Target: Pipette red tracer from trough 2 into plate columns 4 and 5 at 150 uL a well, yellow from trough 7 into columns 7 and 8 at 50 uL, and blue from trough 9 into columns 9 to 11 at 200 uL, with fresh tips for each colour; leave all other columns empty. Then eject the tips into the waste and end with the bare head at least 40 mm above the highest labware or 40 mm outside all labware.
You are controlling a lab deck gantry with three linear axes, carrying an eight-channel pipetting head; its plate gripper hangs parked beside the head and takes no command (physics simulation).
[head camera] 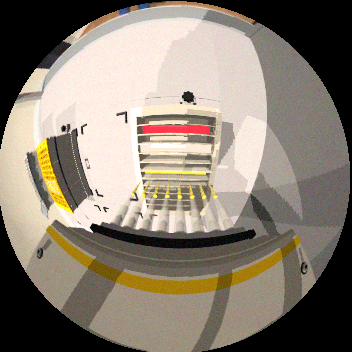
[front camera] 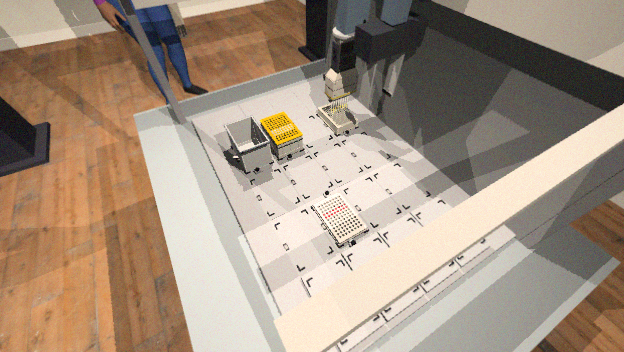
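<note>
The pipetting head (front camera: 341, 82) (head camera: 175, 305) carries a row of tips (front camera: 340, 104) (head camera: 180, 210) with yellow liquid in their ends. The tips are over the trough block (front camera: 326, 120) (head camera: 134, 150) at the back; their exact height is unclear. In the head view a red trough (head camera: 176, 129) and a yellow trough (head camera: 175, 173) show; the blue trough cannot be made out. The well plate (front camera: 341, 220) shows red wells in two neighbouring columns; no yellow or blue shows in it. My plate gripper (front camera: 383, 102) hangs beside the head, its two fingers apart, open and empty.
A yellow tip rack (front camera: 282, 127) (head camera: 52, 175) with openings in its top stands left of the trough block. The grey waste bin (front camera: 256, 159) stands left of the rack. A pale beam (front camera: 450, 220) crosses the front of the deck. A person (front camera: 162, 45) stands behind the deck.
</note>
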